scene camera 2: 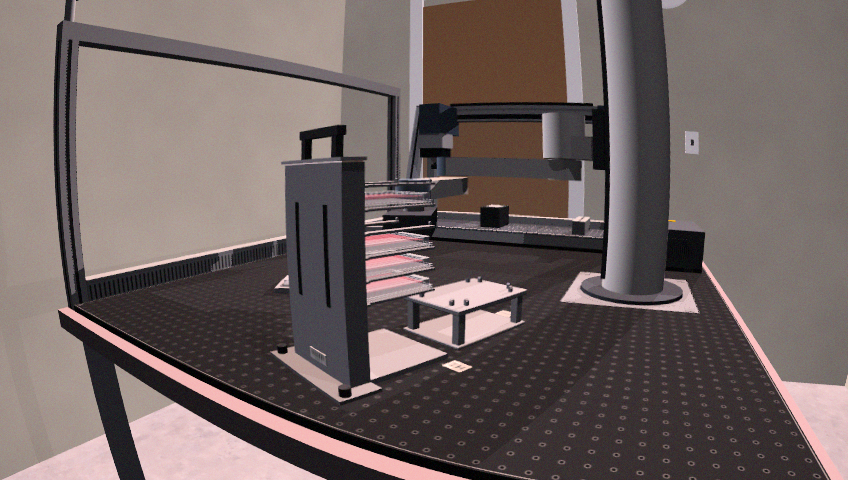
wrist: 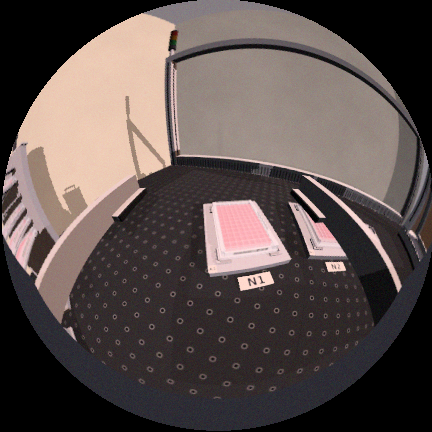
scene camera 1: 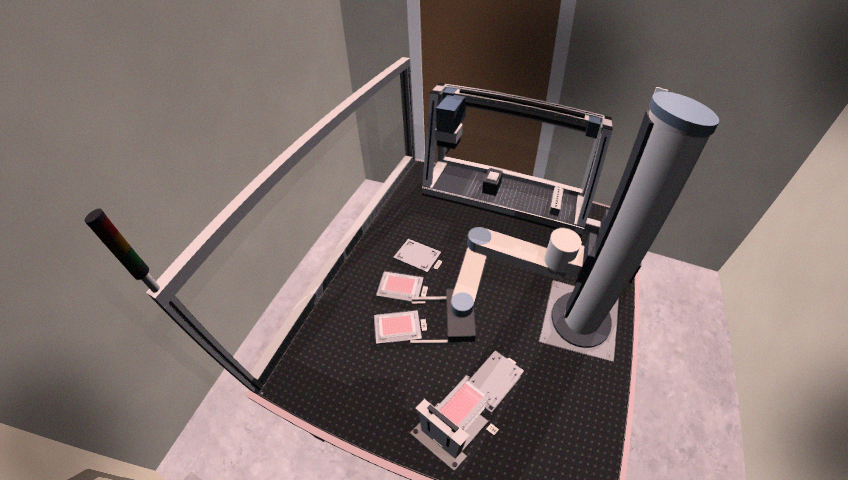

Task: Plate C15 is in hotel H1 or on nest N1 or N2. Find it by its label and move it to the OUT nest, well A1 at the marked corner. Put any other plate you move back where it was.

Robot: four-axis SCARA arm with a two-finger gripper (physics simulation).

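Places are measured from the arm's base along level axes (x back, y left, z down), in metres.
Where they show: gripper, between the fingertips: (wrist: 218,179) (scene camera 1: 411,320); arm's base, origin of its link: (scene camera 2: 631,295) (scene camera 1: 581,320).
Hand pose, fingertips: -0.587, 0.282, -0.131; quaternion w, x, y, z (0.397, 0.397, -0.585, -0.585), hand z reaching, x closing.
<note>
Things, the pixels of their centre, and the offset from my fingertips, as dx, dy, dz. "*": a spot on its surface instead.
- N1 plate, middle of its body: (wrist: 239,222) (scene camera 1: 397,325) -0.067, -0.013, +0.099
- nest N1, middle of its body: (wrist: 238,227) (scene camera 1: 397,327) -0.067, -0.013, +0.111
- N2 plate, middle of its body: (wrist: 322,222) (scene camera 1: 399,285) -0.133, -0.183, +0.099
- nest N2, a spot on its surface: (scene camera 1: 380,295) * -0.185, -0.115, +0.107
- OUT nest, middle of its body: (scene camera 2: 374,255) (scene camera 1: 417,254) -0.132, -0.358, +0.110
- Hotel H1, middle of its body: (scene camera 2: 356,250) (scene camera 1: 454,418) +0.249, +0.274, -0.034
- framed glass screen, a spot on its surface: (scene camera 2: 232,64) * -0.425, -0.062, -0.449
My gripper (scene camera 1: 411,321) (wrist: 218,179) is open and empty. Its fingers point toward the N1 side, above table level and short of the N1 plate. The N1 plate (scene camera 1: 397,325) (wrist: 245,227), pink with a clear rim, sits on nest N1 (scene camera 1: 380,339) (wrist: 211,250). The N2 plate (scene camera 1: 399,284) (wrist: 324,231) sits on nest N2 (scene camera 1: 380,295); a finger partly covers it in the wrist view. The OUT nest (scene camera 1: 417,254) is bare. Hotel H1 (scene camera 1: 440,428) (scene camera 2: 324,261) holds several pink plates, one (scene camera 2: 392,240) at mid-height. No plate label is readable.
A raised stand (scene camera 1: 496,377) (scene camera 2: 467,295) with small pegs is beside the hotel. The arm's column (scene camera 1: 645,226) (scene camera 2: 636,148) stands at the right. A gantry frame (scene camera 1: 523,107) is at the back, and a framed glass screen (scene camera 1: 285,157) (scene camera 2: 232,64) runs along the left edge.
</note>
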